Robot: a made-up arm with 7 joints.
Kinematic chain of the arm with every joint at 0, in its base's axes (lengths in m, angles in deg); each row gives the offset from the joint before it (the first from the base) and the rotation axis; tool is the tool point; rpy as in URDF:
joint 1: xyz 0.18 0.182 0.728 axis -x
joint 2: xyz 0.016 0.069 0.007 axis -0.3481 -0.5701 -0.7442
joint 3: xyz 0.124 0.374 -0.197 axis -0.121 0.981 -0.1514
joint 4: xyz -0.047 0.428 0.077 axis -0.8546 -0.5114 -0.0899
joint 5: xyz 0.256 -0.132 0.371 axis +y
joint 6: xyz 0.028 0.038 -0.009 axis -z
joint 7: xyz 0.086 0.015 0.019 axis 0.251 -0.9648 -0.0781
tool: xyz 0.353 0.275 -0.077 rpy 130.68 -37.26 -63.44
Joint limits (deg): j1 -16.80..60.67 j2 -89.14..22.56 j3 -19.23..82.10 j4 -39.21..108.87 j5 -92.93..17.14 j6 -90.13..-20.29 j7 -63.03..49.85
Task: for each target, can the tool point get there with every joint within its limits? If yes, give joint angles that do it. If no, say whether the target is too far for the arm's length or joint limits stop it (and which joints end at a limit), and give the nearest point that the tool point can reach.
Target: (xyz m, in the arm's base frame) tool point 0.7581 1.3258 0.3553
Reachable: yes | joints -4.65 -1.05 52.79 -14.41 -61.28 -72.20 -29.87
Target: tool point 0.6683 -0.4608 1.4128
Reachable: no: joint limits stop it (at a limit: joint 1, joint 2, joint 3, joint 5, joint 6, joint 7) | nearest point 0.2726 0.2274 1.6539 | short by 0.830 m
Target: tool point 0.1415 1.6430 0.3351
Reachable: yes | joints 2.31 -50.07 68.40 -13.59 -54.57 -26.88 9.12
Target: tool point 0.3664 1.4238 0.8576
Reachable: yes | joints 3.03 -8.21 8.96 -12.79 -75.46 -79.16 24.96
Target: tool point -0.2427 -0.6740 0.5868
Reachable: no: joint limits stop it (at a limit: joint 1, joint 3, joint 4, joint 5, joint 6, joint 7) | nearest point -0.3567 0.0763 -0.3383 | short by 1.197 m
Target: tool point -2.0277 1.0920 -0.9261
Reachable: no: too far | nearest point -1.0142 0.9679 -0.2960 | short by 1.200 m
